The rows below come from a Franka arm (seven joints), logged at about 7 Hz.
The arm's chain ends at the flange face. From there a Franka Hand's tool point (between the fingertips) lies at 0.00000 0.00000 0.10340 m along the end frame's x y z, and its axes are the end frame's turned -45 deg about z.
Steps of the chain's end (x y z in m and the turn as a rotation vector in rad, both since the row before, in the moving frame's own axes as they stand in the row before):
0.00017, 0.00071, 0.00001, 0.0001, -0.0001, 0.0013
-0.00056, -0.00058, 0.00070, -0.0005, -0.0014, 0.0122
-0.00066, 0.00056, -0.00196, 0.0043, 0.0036, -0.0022
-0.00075, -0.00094, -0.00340, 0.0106, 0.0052, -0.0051
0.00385, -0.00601, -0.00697, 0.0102, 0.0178, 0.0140
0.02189, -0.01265, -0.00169, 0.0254, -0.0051, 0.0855
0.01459, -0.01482, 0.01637, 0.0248, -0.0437, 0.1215
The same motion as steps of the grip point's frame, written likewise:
-0.00038, 0.00061, 0.00001, 0.0001, 0.0000, 0.0013
-0.00012, -0.00087, 0.00070, 0.0006, -0.0013, 0.0122
-0.00029, -0.00012, -0.00196, 0.0005, 0.0056, -0.0022
0.00129, -0.00159, -0.00341, 0.0038, 0.0112, -0.0051
0.00902, -0.00096, -0.00699, -0.0054, 0.0198, 0.0140
0.02600, 0.00437, -0.00172, 0.0216, 0.0144, 0.0855
0.01972, -0.00524, 0.01624, 0.0484, -0.0134, 0.1215

